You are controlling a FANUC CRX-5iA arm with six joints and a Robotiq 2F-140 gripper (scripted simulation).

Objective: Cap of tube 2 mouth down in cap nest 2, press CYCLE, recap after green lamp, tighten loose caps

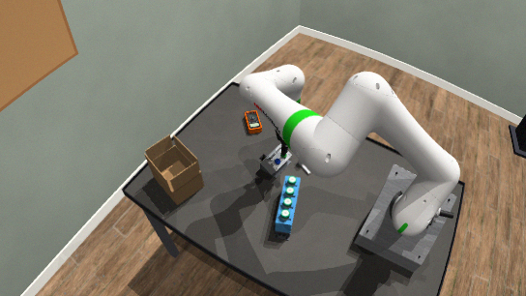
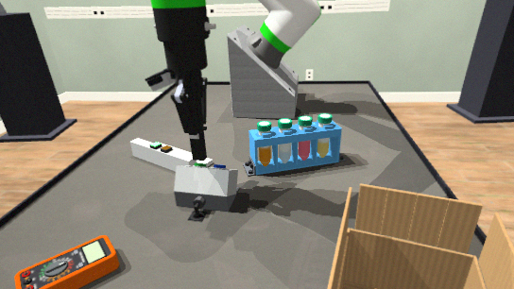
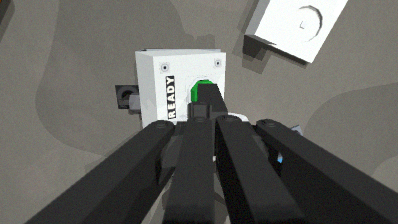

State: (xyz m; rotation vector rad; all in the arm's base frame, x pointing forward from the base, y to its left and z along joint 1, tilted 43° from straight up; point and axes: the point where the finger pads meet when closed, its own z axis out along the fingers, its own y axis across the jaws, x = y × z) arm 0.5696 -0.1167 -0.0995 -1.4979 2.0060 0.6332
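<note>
Now: the green key 50 mm below my hand. From my hand the other things lie so: blue key (10 mm ahead, 40 mm to the left, 50 mm below); cap 4 (90 mm behind, 140 mm to the left); key housing (20 mm ahead, 20 mm to the left, 60 mm below).
</note>
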